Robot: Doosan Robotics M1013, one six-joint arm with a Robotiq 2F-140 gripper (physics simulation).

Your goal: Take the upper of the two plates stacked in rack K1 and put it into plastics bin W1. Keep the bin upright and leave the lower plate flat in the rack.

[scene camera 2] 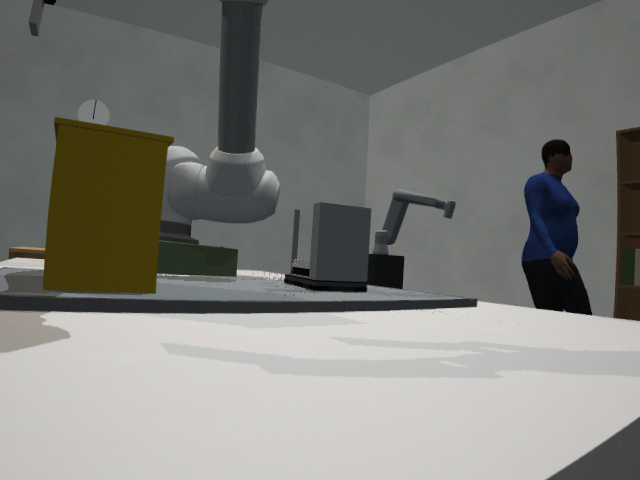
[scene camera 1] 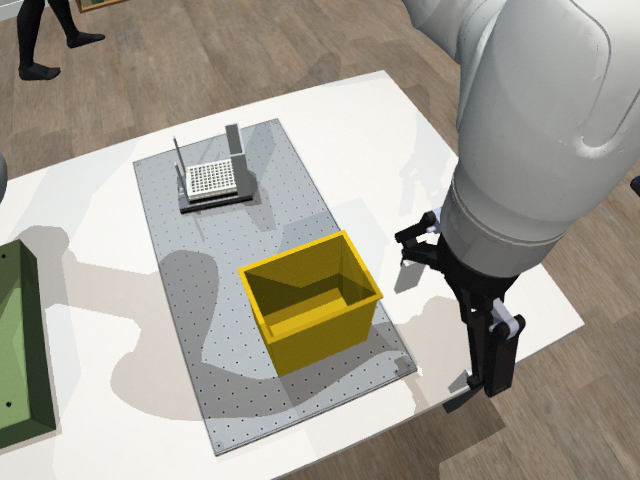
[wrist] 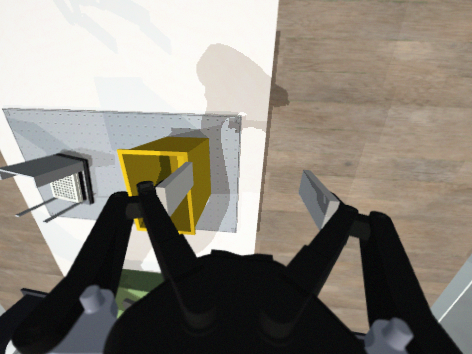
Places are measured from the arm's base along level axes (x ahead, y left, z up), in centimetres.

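Where they show: gripper, fingertip midpoint: (scene camera 1: pixel 431 334) (wrist: pixel 245 177); arm's base, origin of the base link: (scene camera 2: pixel 162 242).
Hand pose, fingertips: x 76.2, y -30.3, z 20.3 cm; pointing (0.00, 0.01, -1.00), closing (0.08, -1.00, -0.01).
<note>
Things, the pixels of their centre, and the offset from my fingertips. Level surfaces: height alone.
- Rack K1, body centre: (scene camera 2: pixel 325 248) (scene camera 1: pixel 208 169) (wrist: pixel 54 188) dx -20.7, dy +53.5, dz -20.0 cm
- upper plate, body centre: (scene camera 1: pixel 216 177) (wrist: pixel 64 181) dx -19.6, dy +53.5, dz -23.1 cm
- Yellow bin W1, body centre: (scene camera 2: pixel 101 213) (scene camera 1: pixel 309 308) (wrist: pixel 177 178) dx -10.3, dy +15.9, dz -18.1 cm
- white table, its level: dz -28.4 cm
Rack K1 (scene camera 1: pixel 242 178) (scene camera 2: pixel 340 242) (wrist: pixel 55 169) stands on the far part of the perforated board, with grey uprights and a dark base. The upper plate (scene camera 1: pixel 210 177) (wrist: pixel 64 187), off-white with a grid of holes, lies flat between its uprights. The lower plate is mostly hidden beneath it. Yellow bin W1 (scene camera 1: pixel 323 338) (scene camera 2: pixel 105 211) (wrist: pixel 201 175) stands upright on the near part of the board, and its visible inside is empty. My gripper (scene camera 1: pixel 434 338) (wrist: pixel 245 177) is open and empty, high above the table's edge area, to the bin's right in scene camera 1.
The grey perforated board (scene camera 1: pixel 232 330) (scene camera 2: pixel 232 305) (wrist: pixel 225 200) lies on the white table (scene camera 1: pixel 341 105) (scene camera 2: pixel 258 413) (wrist: pixel 165 60). A green tray-like box (scene camera 1: pixel 20 330) (scene camera 2: pixel 199 258) stands to the left in scene camera 1. A person in blue (scene camera 2: pixel 550 222) stands beyond the table.
</note>
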